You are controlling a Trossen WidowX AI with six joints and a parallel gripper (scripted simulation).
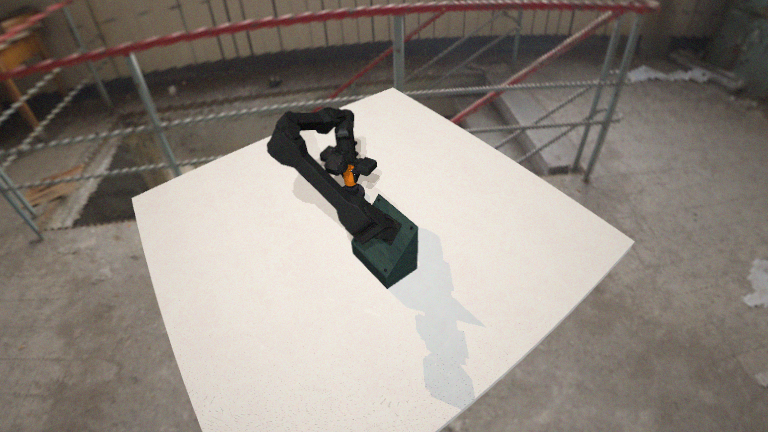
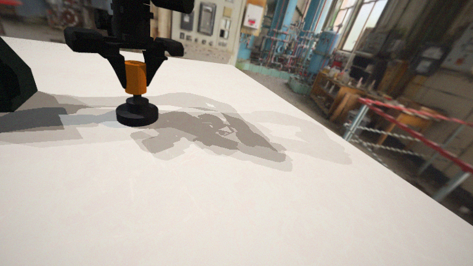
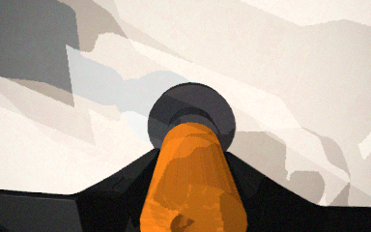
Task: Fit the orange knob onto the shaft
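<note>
My gripper tip is 2 cm below the orange knob. Also, from my gripper tip: dark round pedestal: 4 cm below.
</note>
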